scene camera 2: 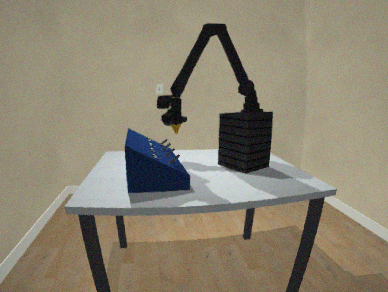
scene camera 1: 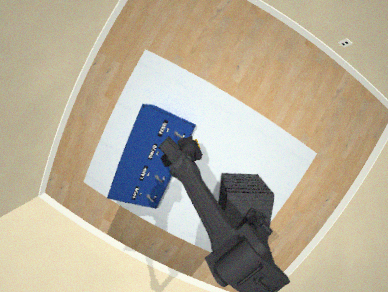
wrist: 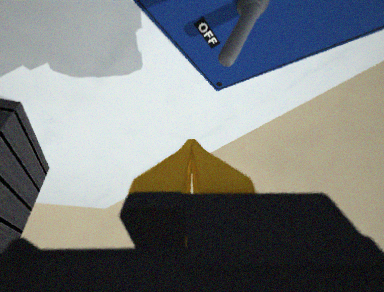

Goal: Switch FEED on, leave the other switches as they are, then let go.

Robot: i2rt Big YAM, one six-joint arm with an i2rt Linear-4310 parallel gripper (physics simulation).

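Places are measured from the arm's base along level axes (x left, y up, z ahead), in millimetres.
Pixels of known places: gripper, fingertip midpoint: [scene camera 2: 176, 133] [scene camera 1: 195, 140] [wrist: 191, 145]; arm's base, origin of the base link: [scene camera 2: 251, 112] [scene camera 1: 251, 222].
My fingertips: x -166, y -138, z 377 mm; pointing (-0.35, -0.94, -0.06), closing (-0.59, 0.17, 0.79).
Observation:
Ahead of a thing's pixels: the offset from my fingertips to its top centre. "spot": to the spot under its first point. Level surfaces: height alone.
The blue switch panel [scene camera 1: 131, 150] [scene camera 2: 150, 172] [wrist: 310, 30] has a sloped face. In scene camera 1, its labels read FEED @[spot: dx +32, dy -30, dz +152 mm] [scene camera 1: 163, 128], DRIVE @[spot: dx +151, dy -30, dz +142 mm] [scene camera 1: 153, 151], LAMP @[spot: dx +272, dy -31, dz +131 mm] [scene camera 1: 144, 173] and VALVE @[spot: dx +394, dy -29, dz +125 mm] [scene camera 1: 135, 193]. The grey FEED lever @[dx +27, dy -26, dz +73 mm] [scene camera 1: 179, 135] [wrist: 241, 37] leans to the low edge, beside an OFF label @[spot: dx +27, dy -81, dz +55 mm] [wrist: 206, 33]. The LAMP lever @[dx +266, dy -26, dz +53 mm] [scene camera 1: 159, 178] and VALVE lever @[dx +386, dy -26, dz +44 mm] [scene camera 1: 151, 198] also lean to that edge. The arm hides the DRIVE lever in scene camera 1. My gripper [scene camera 1: 198, 143] [scene camera 2: 176, 132] [wrist: 191, 145] is shut and empty, yellow tips together, above and apart from the panel's low edge near FEED.
The panel stands on a white table @[dy -157 mm] [scene camera 1: 240, 130] [scene camera 2: 215, 202] [wrist: 100, 115]. A dark ribbed block [scene camera 1: 245, 187] [scene camera 2: 245, 142] [wrist: 17, 170] carries the arm's base. The arm reaches over the table from this block. Walls stand behind the table.

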